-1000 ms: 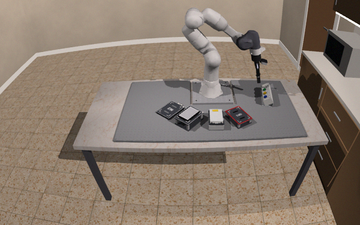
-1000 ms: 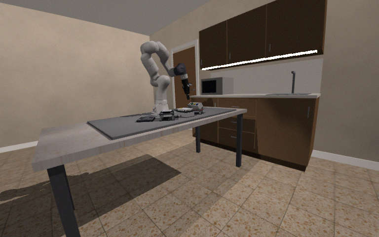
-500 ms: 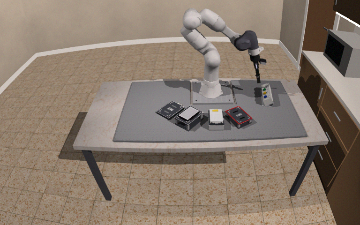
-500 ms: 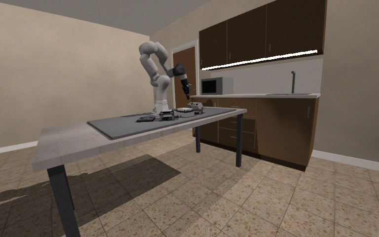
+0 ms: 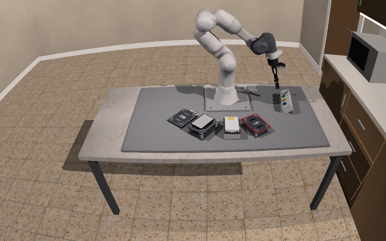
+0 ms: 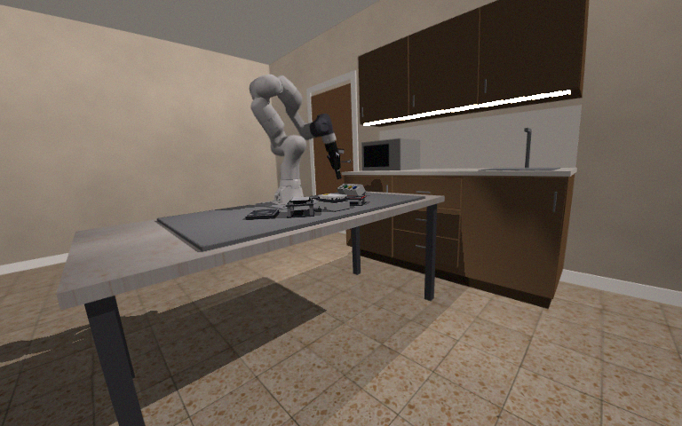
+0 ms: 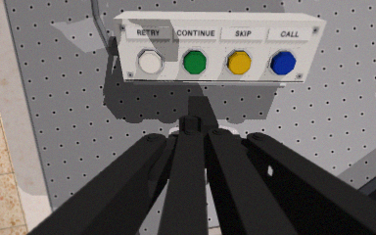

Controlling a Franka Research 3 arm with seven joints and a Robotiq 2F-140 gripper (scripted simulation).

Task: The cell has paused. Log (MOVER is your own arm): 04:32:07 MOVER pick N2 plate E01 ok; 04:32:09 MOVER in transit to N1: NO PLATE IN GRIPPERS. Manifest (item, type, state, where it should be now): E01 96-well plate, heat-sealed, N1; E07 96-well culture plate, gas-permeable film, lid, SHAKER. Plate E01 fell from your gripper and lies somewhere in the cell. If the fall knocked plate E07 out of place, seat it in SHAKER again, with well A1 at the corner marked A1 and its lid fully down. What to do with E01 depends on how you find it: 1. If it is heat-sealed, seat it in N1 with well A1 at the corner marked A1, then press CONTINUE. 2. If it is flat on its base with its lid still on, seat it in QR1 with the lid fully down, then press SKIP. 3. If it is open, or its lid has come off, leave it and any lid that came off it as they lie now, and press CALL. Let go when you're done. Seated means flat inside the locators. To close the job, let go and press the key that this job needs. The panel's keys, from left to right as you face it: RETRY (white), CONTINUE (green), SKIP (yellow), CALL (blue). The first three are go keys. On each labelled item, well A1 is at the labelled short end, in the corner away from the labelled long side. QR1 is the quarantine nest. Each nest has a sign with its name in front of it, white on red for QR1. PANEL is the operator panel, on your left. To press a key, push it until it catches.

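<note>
My gripper is now 90 mm above the green continue key, 60 mm to the right of it and 10 mm short of it. From my hand the other things lie so: yellow key 90 mm below, 60 mm ahead, 50 mm to the left; then blue CALL key 110 mm ahead, 90 mm below, 40 mm to the left; then white retry key 90 mm below, 70 mm to the left, 40 mm behind.
</note>
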